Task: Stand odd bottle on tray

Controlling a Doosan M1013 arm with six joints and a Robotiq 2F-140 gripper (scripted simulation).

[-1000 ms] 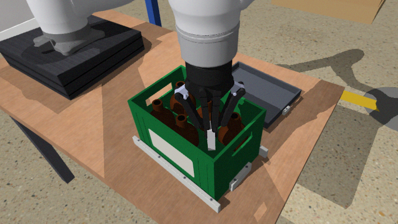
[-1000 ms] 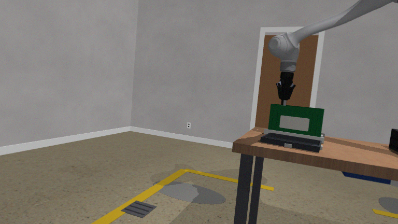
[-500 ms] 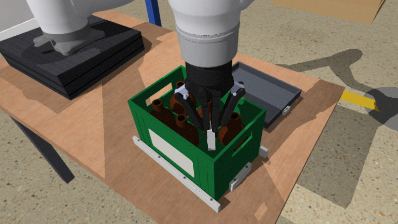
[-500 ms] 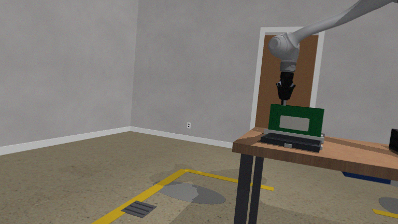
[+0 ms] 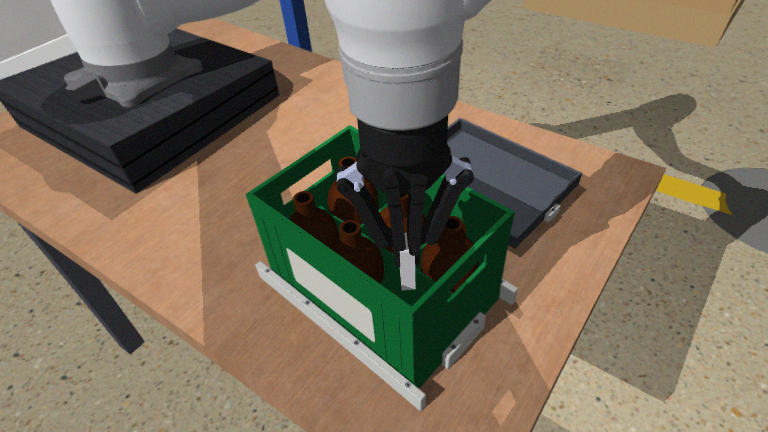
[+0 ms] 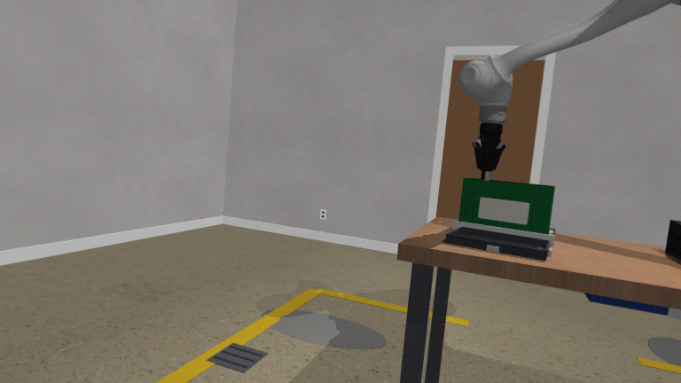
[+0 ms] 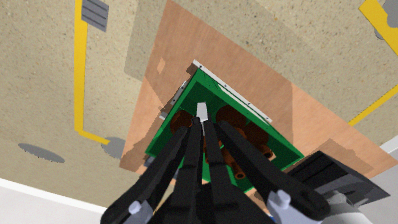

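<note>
Now: hand 90 mm above the crate, 80 mm past it and 60 mm to the right of it. From my hand the other things lie so: grey tray: 340 mm to the left, 160 mm below, 40 mm behind.
</note>
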